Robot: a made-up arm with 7 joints.
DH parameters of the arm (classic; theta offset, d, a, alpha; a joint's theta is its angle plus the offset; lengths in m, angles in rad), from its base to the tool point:
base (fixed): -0.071 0 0 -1.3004
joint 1: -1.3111 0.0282 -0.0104 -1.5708
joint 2: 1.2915 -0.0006 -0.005 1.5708
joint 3: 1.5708 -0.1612 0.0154 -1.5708
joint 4: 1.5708 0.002 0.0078 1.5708
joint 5: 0 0.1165 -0.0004 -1.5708
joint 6: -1.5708 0 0.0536 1.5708
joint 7: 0 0.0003 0 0
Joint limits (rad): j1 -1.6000..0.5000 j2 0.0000..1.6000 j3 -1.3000..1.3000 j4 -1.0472..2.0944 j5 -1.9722..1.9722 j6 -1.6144..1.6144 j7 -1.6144..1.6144
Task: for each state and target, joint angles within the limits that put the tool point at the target. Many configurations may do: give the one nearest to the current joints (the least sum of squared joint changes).
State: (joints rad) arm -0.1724 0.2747 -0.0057 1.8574 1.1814 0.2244 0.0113
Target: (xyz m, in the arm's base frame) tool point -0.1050 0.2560 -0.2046
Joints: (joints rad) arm 0.0007 0.7197 -0.0683 1.9007 1.1844 0.2809 0.0113
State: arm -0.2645 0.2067 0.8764 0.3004 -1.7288 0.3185 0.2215
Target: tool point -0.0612 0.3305 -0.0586
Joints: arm 0.4852 0.8572 1.3000 0.6845 -1.7296 0.0044 0.2215
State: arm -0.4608 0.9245 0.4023 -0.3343 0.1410 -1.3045 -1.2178
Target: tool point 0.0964 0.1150 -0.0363
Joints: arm -0.0857 0.7617 0.4716 -0.3922 0.1066 -1.4925 -1.2178
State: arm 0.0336 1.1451 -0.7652 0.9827 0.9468 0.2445 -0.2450
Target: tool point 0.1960 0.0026 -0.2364
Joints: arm -0.6028 0.3695 -0.8305 0.5947 0.9579 0.1473 -0.2450
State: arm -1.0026 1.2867 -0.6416 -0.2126 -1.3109 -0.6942 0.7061
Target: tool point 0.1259 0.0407 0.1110
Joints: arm -1.3215 1.3412 -0.4386 -0.6151 -1.2334 -0.7538 0.7061
